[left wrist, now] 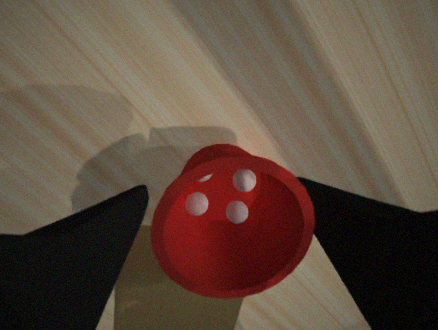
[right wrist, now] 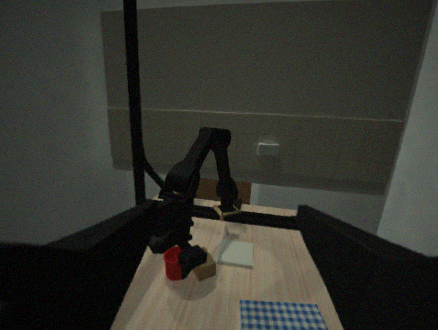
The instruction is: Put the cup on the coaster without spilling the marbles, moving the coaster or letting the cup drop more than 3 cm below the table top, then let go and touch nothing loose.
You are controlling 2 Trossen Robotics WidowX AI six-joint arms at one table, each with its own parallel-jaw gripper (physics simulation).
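Frame: origin at the left arm's base, x ahead, y left, z up, level; millimetres.
Seen in the pictures: left gripper, fingertip midpoint: (left wrist: 220, 188) (right wrist: 175, 267); right gripper, fingertip midpoint: (right wrist: 228, 209); left arm's base at its link origin: (right wrist: 226, 208).
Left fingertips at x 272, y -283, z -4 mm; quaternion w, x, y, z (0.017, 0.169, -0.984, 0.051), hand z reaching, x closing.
Pixels of each thing's top centre, then the offset from my left fingertips to it. "pt": a spot on its surface instead.
- red cup at its top centre: (left wrist: 235, 236) (right wrist: 176, 254) 4 mm back, 4 mm left, 39 mm up
- pale flat square at a spot on its surface: (right wrist: 240, 255) pt 5 mm ahead, 205 mm left, 13 mm down
- brown block at its top centre: (left wrist: 179, 308) (right wrist: 201, 256) 5 mm ahead, 77 mm left, 18 mm up
- blue-and-white checked cloth at its top centre: (right wrist: 285, 327) 241 mm ahead, 180 mm left, 0 mm up
The red cup (left wrist: 230, 265) (right wrist: 172, 265) stands upright on the table, with several pale marbles (left wrist: 237, 212) inside. My left gripper (left wrist: 220, 188) (right wrist: 175, 267) is open, its fingers on either side of the cup. In the left wrist view the cup's rim overlaps the right finger's edge; whether they touch I cannot tell. A pale flat square (right wrist: 240, 255), which looks like the coaster, lies beyond the brown block in the right wrist view; it does not show in the left wrist view. My right gripper is open and empty, high above the table.
A brown block (left wrist: 175, 305) (right wrist: 205, 267) stands close beside the cup. A blue-and-white checked cloth (right wrist: 282, 315) lies at the near right in the right wrist view. A clear glass-like object (right wrist: 234, 231) stands behind the pale square. A dark post (right wrist: 134, 100) rises at the left.
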